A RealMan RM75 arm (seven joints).
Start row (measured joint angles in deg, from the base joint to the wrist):
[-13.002, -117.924, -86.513, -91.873, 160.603, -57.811, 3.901]
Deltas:
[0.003, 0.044, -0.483, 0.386, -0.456, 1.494, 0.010]
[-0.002, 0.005, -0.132, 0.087, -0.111, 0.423, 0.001]
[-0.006, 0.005, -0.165, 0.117, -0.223, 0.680, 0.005]
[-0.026, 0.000, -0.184, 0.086, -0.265, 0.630, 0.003]
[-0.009, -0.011, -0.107, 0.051, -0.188, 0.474, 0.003]
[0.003, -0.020, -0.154, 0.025, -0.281, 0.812, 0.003]
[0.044, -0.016, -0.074, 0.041, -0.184, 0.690, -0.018]
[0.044, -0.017, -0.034, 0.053, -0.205, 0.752, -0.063]
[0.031, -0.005, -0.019, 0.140, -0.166, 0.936, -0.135]
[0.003, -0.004, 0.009, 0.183, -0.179, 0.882, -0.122]
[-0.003, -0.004, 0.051, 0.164, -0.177, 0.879, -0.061]
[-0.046, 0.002, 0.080, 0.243, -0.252, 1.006, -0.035]
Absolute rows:
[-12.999, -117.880, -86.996, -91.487, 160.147, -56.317, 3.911]
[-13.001, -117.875, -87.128, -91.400, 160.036, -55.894, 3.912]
[-13.007, -117.870, -87.293, -91.283, 159.813, -55.214, 3.917]
[-13.033, -117.870, -87.477, -91.197, 159.548, -54.584, 3.920]
[-13.042, -117.881, -87.584, -91.146, 159.360, -54.110, 3.923]
[-13.039, -117.901, -87.738, -91.121, 159.079, -53.298, 3.926]
[-12.995, -117.917, -87.812, -91.080, 158.895, -52.608, 3.908]
[-12.951, -117.934, -87.846, -91.027, 158.690, -51.856, 3.845]
[-12.920, -117.939, -87.865, -90.887, 158.524, -50.920, 3.710]
[-12.917, -117.943, -87.856, -90.704, 158.345, -50.038, 3.588]
[-12.920, -117.947, -87.805, -90.540, 158.168, -49.159, 3.527]
[-12.966, -117.945, -87.725, -90.297, 157.916, -48.153, 3.492]

